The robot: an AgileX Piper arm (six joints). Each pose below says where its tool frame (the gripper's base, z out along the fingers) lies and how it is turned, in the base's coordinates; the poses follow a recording.
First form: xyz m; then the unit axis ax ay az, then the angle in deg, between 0 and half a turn.
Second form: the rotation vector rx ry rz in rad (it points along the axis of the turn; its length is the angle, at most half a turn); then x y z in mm. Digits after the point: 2 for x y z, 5 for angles.
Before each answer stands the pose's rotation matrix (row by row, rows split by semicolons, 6 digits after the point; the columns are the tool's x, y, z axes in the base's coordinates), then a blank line. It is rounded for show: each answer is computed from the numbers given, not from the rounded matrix.
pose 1, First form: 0.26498 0.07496 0.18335 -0.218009 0.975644 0.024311 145.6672
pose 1, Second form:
-0.739000 -0.402052 0.540585; -0.374630 0.912146 0.166262; -0.559939 -0.079651 -0.824696

-0.55426 2.48045 0.06181 264.98 74.96 183.35
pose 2, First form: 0.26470 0.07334 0.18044 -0.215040 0.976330 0.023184 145.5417
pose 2, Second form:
-0.740168 -0.396179 0.543317; -0.369944 0.914649 0.162970; -0.561510 -0.080372 -0.823558

-0.54624 2.48006 0.05889 264.70 73.34 180.44
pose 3, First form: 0.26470 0.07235 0.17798 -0.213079 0.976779 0.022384 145.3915
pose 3, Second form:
-0.740281 -0.392147 0.546082; -0.366720 0.916315 0.160881; -0.563472 -0.081162 -0.822139

-0.54070 2.47863 0.05680 264.70 72.35 177.98
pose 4, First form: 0.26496 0.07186 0.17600 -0.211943 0.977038 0.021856 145.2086
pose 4, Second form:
-0.739425 -0.389605 0.549052; -0.364664 0.917321 0.159823; -0.565925 -0.082042 -0.820365

-0.53714 2.47617 0.05539 264.96 71.86 176.00
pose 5, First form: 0.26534 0.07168 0.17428 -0.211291 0.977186 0.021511 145.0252
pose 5, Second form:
-0.738179 -0.387984 0.551870; -0.363323 0.917933 0.159360; -0.568408 -0.082871 -0.818562

-0.53481 2.47342 0.05445 265.34 71.68 174.28
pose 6, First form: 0.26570 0.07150 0.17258 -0.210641 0.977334 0.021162 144.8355
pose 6, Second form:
-0.736860 -0.386351 0.554771; -0.361976 0.918544 0.158904; -0.570974 -0.083723 -0.816688

-0.53247 2.47056 0.05349 265.70 71.50 172.58
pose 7, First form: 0.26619 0.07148 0.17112 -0.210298 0.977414 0.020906 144.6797
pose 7, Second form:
-0.735623 -0.385348 0.557105; -0.361175 0.918896 0.158690; -0.573072 -0.084477 -0.815139

-0.53103 2.46810 0.05279 266.19 71.48 171.12
